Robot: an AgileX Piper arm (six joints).
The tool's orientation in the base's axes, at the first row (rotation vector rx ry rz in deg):
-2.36 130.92 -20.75
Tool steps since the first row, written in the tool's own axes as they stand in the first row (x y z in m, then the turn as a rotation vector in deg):
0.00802 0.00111 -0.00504 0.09 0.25 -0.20
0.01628 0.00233 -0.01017 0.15 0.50 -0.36
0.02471 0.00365 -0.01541 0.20 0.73 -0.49
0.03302 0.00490 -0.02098 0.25 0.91 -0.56
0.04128 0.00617 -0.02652 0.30 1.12 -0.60
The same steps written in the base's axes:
-0.00902 0.00114 -0.00289 -0.19 0.28 -0.01
-0.01825 0.00238 -0.00593 -0.32 0.55 -0.02
-0.02767 0.00371 -0.00905 -0.43 0.79 -0.03
-0.03726 0.00508 -0.01186 -0.50 0.97 -0.07
-0.04679 0.00646 -0.01465 -0.55 1.18 -0.14

